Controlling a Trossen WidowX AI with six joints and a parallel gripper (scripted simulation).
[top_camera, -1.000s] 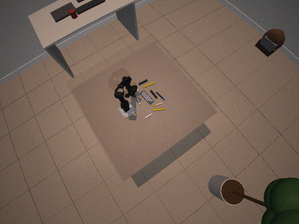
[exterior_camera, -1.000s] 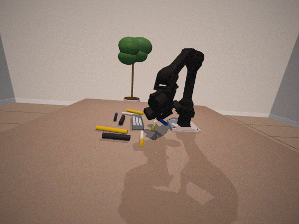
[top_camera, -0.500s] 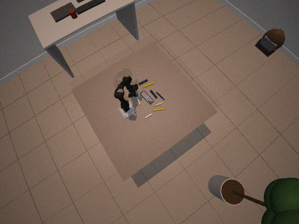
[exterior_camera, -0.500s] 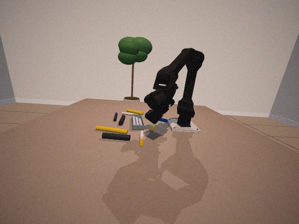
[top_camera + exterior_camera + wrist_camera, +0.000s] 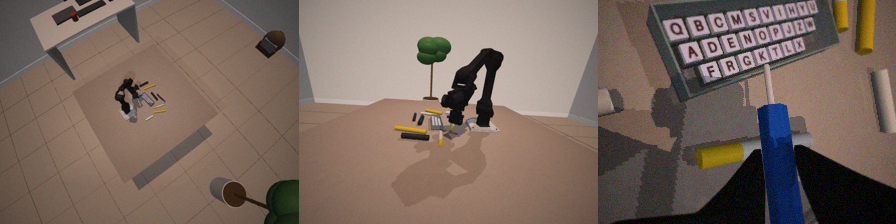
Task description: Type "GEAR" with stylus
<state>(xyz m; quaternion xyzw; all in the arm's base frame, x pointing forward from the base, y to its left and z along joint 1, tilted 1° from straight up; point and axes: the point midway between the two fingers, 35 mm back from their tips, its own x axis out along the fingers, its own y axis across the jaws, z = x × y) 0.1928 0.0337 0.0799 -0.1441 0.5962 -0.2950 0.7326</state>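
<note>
The blue stylus lies 10 mm ahead of my gripper tip and 10 mm to the right of it. The rest, counted from my gripper tip: yellow rod 210 mm ahead, 30 mm to the left, 60 mm below; stylus tip 40 mm ahead, 20 mm to the right, 10 mm below.
</note>
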